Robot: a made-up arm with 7 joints.
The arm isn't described. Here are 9 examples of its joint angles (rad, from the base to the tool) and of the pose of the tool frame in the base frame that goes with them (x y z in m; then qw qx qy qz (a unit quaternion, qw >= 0)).
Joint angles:
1: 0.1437 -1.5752 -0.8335 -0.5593 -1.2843 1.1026 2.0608
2: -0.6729 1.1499 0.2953 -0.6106 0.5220 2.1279 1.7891
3: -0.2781 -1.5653 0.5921 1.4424 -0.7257 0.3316 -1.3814
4: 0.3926 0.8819 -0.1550 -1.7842 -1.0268 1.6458 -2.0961
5: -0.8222 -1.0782 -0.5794 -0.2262 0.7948 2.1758 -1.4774
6: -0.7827 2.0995 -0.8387 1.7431 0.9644 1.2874 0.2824
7: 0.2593 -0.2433 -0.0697 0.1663 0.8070 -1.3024 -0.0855
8: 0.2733 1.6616 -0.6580 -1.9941 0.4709 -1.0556 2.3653
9: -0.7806 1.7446 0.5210 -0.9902 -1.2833 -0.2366 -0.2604
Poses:
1: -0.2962 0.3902 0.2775 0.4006 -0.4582 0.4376 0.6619
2: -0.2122 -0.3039 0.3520 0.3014 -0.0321 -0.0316 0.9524
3: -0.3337 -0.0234 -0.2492 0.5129 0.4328 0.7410 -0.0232
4: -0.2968 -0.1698 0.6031 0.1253 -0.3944 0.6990 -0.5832
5: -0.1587 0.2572 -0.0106 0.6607 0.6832 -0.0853 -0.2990
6: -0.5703 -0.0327 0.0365 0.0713 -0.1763 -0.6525 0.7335
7: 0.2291 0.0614 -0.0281 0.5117 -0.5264 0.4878 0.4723
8: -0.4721 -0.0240 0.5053 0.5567 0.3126 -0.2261 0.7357
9: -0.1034 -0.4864 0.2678 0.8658 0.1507 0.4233 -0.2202
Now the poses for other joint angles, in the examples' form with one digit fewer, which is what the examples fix.
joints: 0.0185 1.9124 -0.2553 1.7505 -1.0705 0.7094 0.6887
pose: -0.210 0.134 -0.121 0.230 -0.879 -0.408 0.090
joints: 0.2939 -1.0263 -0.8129 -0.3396 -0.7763 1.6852 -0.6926
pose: -0.251 0.423 0.175 0.286 0.724 0.628 0.012
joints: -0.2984 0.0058 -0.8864 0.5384 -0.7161 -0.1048 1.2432
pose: -0.045 0.251 -0.103 0.635 0.215 0.671 0.318
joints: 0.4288 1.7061 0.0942 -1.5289 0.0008 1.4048 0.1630
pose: -0.454 -0.321 0.380 0.345 0.251 -0.617 -0.661
